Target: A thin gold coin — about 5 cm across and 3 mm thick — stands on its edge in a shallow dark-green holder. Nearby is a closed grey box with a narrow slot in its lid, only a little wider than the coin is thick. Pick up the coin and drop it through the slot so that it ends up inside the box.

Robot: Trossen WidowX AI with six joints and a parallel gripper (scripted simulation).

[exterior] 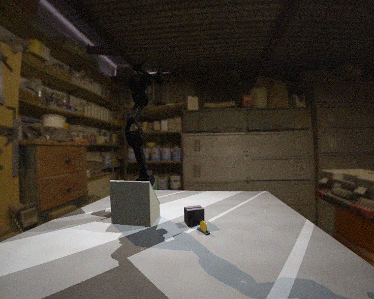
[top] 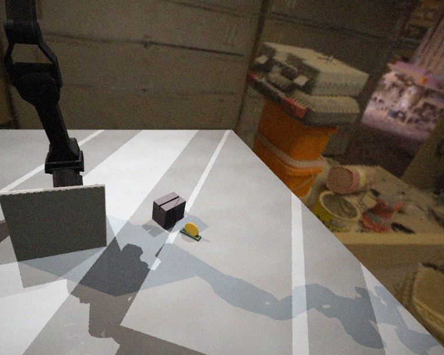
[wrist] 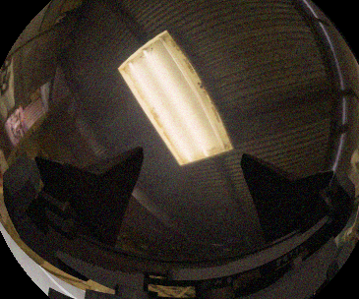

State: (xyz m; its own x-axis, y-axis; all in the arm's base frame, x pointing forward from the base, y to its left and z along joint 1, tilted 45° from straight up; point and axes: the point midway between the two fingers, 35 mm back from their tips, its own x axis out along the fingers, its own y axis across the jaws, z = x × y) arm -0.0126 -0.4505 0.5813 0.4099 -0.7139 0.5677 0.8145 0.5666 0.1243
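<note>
Now: gripper tip 87 cm above the gold coin, 27 cm short of it and 21 cm to the left of it.
</note>
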